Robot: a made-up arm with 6 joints.
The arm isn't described. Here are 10 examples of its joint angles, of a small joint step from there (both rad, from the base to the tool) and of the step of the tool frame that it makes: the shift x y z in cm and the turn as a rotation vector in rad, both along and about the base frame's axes.
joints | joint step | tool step
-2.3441 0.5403 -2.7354 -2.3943 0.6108 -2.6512 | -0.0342 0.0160 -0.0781 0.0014 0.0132 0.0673 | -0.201 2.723 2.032 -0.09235 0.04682 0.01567
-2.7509 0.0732 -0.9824 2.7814 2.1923 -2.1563 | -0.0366 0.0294 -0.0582 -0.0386 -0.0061 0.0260 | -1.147 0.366 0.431 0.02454 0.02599 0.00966
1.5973 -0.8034 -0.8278 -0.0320 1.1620 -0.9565 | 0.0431 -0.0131 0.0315 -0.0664 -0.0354 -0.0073 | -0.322 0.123 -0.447 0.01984 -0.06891 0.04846
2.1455 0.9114 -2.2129 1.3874 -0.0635 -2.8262 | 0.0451 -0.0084 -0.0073 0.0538 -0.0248 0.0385 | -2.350 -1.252 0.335 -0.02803 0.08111 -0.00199
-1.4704 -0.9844 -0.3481 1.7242 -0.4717 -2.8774 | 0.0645 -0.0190 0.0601 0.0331 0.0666 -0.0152 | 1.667 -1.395 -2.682 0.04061 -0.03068 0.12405
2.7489 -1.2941 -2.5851 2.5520 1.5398 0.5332 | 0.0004 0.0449 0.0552 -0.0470 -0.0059 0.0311 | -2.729 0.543 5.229 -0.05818 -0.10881 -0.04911
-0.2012 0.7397 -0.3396 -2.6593 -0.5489 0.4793 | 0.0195 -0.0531 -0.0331 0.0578 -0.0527 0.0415 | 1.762 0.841 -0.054 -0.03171 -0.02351 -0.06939
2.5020 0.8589 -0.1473 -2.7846 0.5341 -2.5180 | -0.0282 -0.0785 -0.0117 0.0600 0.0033 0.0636 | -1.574 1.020 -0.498 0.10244 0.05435 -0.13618
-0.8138 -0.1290 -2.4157 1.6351 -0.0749 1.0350 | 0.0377 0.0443 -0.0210 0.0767 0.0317 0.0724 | 3.653 -1.841 -0.797 0.05304 -0.03156 0.17770
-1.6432 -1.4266 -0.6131 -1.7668 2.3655 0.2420 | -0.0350 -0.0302 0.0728 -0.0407 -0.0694 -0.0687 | 0.301 -0.436 -0.406 0.10736 0.00909 0.01937
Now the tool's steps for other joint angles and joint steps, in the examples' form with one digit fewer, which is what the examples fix.
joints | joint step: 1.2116 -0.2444 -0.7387 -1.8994 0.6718 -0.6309 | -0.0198 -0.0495 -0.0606 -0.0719 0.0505 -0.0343
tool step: 1.71 0.05 4.80 0.0596 -0.1438 -0.0173
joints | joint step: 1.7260 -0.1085 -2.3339 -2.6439 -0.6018 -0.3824 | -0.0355 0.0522 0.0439 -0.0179 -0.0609 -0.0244
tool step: 0.90 3.15 -4.54 -0.1341 -0.0750 -0.0349
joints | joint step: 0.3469 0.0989 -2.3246 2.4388 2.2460 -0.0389 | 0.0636 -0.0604 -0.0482 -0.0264 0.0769 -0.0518
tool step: -6.04 -1.31 -0.23 0.0638 -0.1817 0.0842
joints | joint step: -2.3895 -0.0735 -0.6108 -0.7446 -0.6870 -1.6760 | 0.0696 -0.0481 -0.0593 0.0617 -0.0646 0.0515
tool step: 1.89 -0.64 5.42 -0.1781 0.0110 0.0408
